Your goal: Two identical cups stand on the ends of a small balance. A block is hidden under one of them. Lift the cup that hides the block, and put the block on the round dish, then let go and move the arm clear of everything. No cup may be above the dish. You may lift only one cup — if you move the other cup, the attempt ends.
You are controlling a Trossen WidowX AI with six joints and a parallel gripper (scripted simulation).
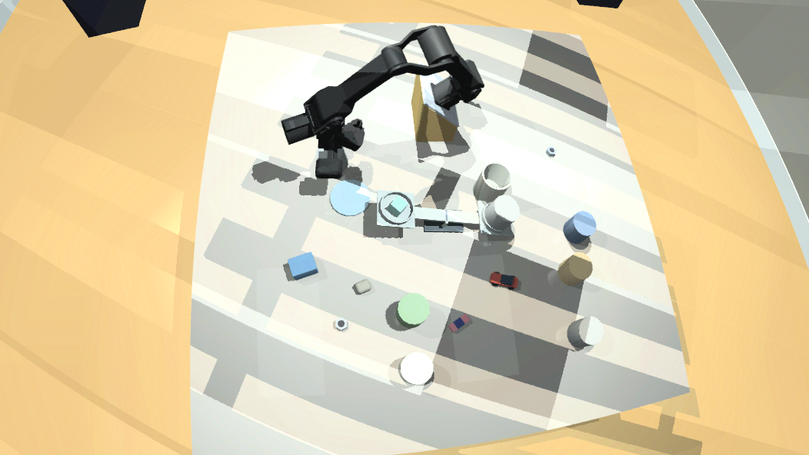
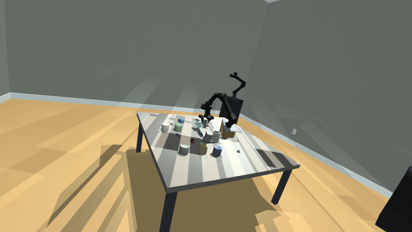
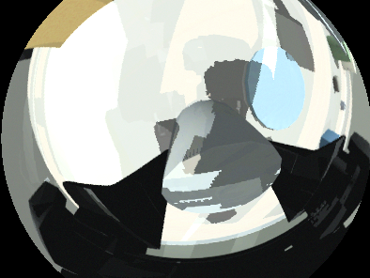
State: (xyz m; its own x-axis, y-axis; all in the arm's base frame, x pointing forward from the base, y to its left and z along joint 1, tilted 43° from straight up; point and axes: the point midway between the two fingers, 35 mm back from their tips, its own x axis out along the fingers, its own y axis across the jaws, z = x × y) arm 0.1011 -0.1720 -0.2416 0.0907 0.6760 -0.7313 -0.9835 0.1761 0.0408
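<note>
The teal block lies 180 mm ahead of my gripper tip, 140 mm to the left of it and 60 mm above it. The rest, counted from my gripper tip: pebble 340 mm ahead, 30 mm to the left, 20 mm below; blue box 270 mm ahead, 100 mm to the right, 10 mm below; round pale-blue dish 100 mm ahead, 30 mm to the left, 20 mm below.
</note>
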